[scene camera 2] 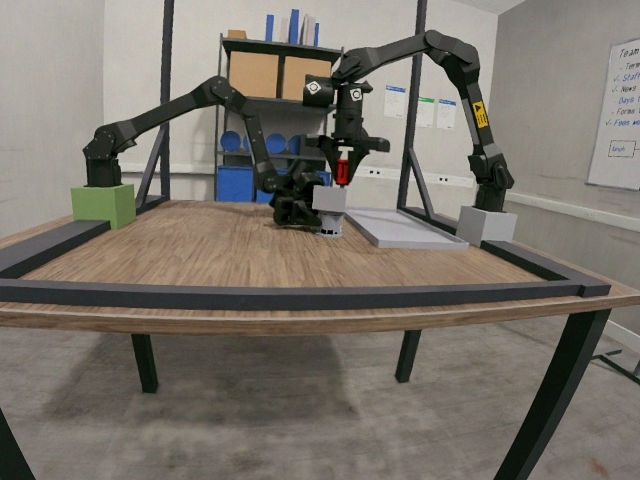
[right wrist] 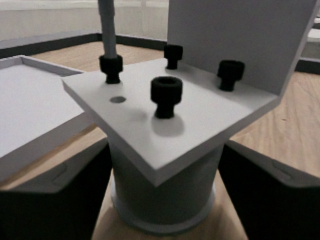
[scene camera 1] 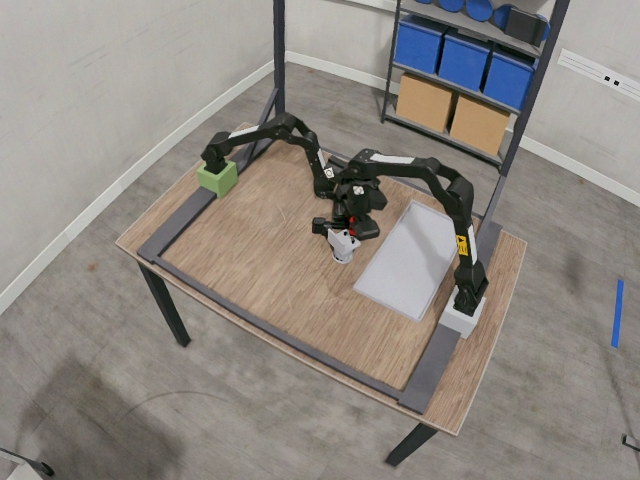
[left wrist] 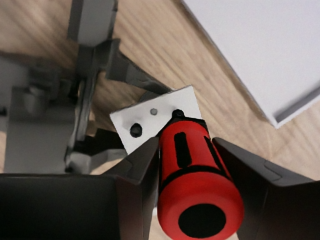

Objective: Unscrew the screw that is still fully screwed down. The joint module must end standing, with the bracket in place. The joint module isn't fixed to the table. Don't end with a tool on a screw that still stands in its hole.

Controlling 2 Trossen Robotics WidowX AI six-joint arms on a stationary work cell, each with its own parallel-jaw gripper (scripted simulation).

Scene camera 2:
my left gripper: 342,182
my right gripper: 331,222
shallow grey tray: 393,230
grey bracket: 324,198
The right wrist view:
my right gripper: 164,143
grey bracket: 270,46
grey joint module: 186,198
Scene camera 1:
my left gripper: 354,230
shallow grey tray: 405,272
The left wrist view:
my left gripper: 185,144
my right gripper: 168,123
shallow grey tray: 269,50
grey bracket: 184,98
